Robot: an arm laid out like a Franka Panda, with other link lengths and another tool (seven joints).
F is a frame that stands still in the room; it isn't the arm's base.
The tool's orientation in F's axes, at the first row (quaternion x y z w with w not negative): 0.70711 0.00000 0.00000 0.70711
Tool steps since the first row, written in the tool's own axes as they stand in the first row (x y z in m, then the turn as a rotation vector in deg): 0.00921 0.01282 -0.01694 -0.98 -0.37 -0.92; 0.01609 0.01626 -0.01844 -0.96 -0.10 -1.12; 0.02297 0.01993 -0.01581 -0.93 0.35 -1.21; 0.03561 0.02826 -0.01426 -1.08 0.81 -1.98; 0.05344 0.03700 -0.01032 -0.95 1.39 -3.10; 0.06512 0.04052 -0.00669 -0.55 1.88 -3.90; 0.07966 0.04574 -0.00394 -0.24 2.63 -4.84; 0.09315 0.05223 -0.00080 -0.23 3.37 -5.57; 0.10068 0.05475 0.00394 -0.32 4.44 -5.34
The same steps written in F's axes. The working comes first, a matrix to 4 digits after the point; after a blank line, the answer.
The tool's axes in the first row as the columns of a matrix, in F's axes (used below as rounded here):
1.0000 0.0000 0.0000
0.0000 0.0000 -1.0000
0.0000 1.0000 0.0000

0.00921 0.01694 0.01282 -0.98 0.92 -0.37; 0.01609 0.01844 0.01626 -0.96 1.12 -0.10; 0.02297 0.01581 0.01993 -0.93 1.21 0.35; 0.03561 0.01426 0.02826 -1.08 1.98 0.81; 0.05344 0.01032 0.03700 -0.95 3.10 1.39; 0.06512 0.00669 0.04052 -0.55 3.90 1.88; 0.07966 0.00394 0.04574 -0.24 4.84 2.63; 0.09315 0.00080 0.05223 -0.23 5.57 3.37; 0.10068 -0.00394 0.05475 -0.32 5.34 4.44
